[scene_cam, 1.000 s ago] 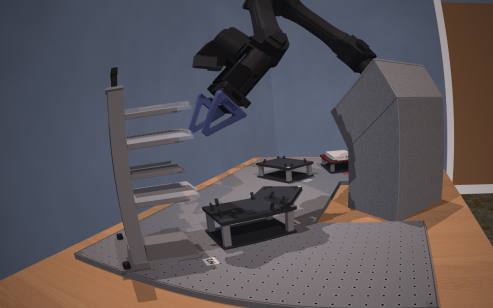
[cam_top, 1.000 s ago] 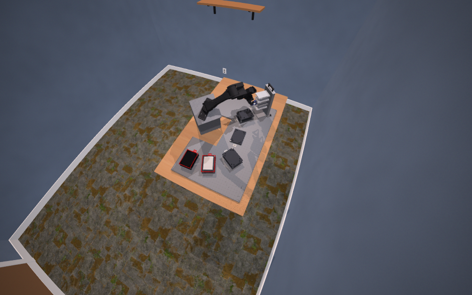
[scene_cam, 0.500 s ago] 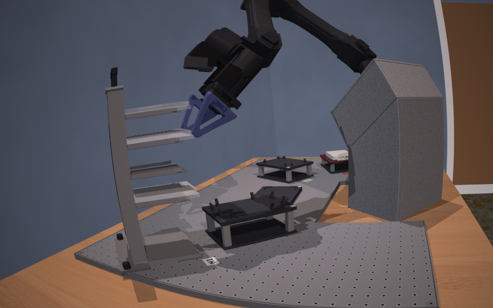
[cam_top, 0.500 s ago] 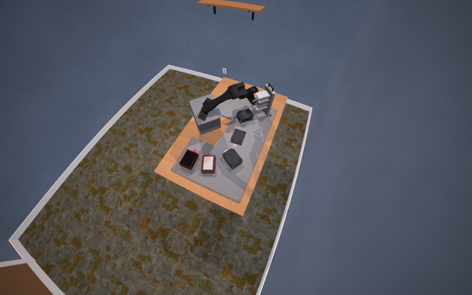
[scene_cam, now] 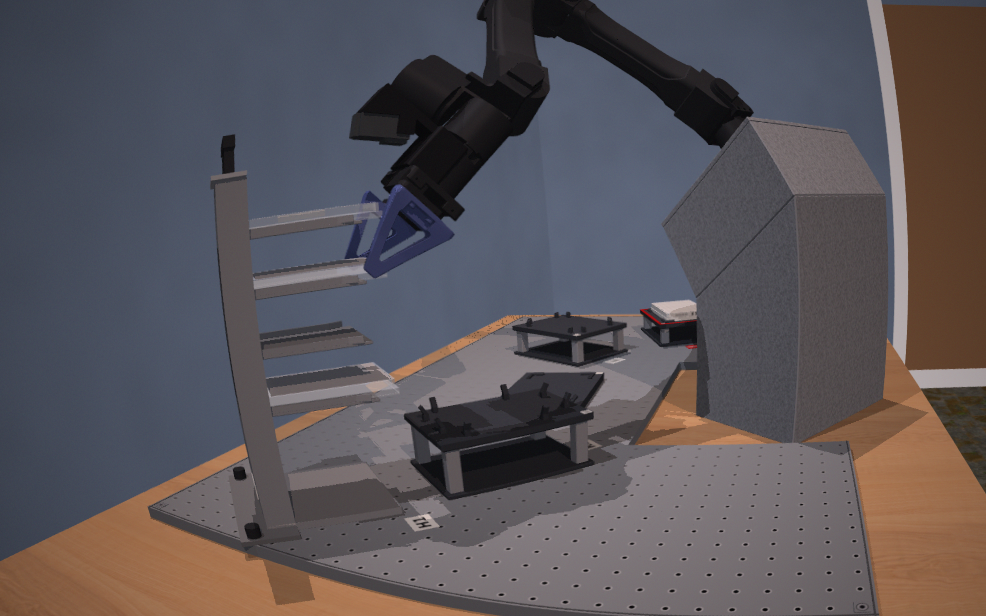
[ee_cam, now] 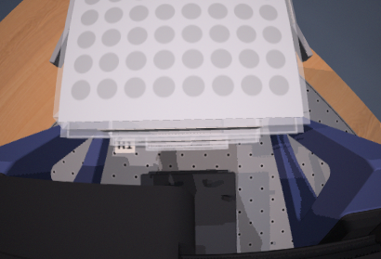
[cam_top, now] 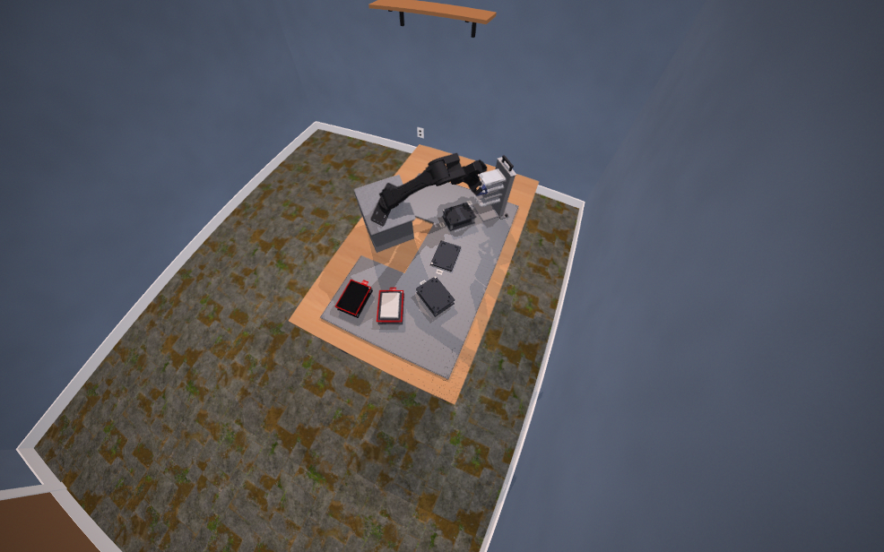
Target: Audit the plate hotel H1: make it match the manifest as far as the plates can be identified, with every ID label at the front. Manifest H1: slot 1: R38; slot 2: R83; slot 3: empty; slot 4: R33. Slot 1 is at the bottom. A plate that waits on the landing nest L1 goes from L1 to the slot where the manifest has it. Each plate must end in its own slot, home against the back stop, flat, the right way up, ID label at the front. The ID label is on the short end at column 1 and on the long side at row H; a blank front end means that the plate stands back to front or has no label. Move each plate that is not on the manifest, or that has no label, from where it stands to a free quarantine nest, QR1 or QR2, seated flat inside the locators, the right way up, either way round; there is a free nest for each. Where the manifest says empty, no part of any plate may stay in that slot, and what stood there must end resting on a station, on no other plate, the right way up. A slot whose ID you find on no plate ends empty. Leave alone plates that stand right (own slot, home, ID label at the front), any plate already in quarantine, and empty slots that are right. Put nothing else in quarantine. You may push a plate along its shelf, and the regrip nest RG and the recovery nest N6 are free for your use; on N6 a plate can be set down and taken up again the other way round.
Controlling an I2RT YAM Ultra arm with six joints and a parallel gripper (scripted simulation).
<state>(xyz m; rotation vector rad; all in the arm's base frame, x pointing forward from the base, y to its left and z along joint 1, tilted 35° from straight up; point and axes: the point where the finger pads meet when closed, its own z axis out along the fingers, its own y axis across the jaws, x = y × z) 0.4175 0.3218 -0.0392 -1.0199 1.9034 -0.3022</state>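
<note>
Right now my hand is 100 mm past the regrip nest RG, 70 mm to the left of it and 170 mm above it. Round my hand: plate hotel H1 (100 mm ahead, 80 mm to the left, 70 mm below); flat nest N6 (110 mm behind, 340 mm to the right, 220 mm below); H1 tag (60 mm behind, 80 mm to the left, 230 mm below).
</note>
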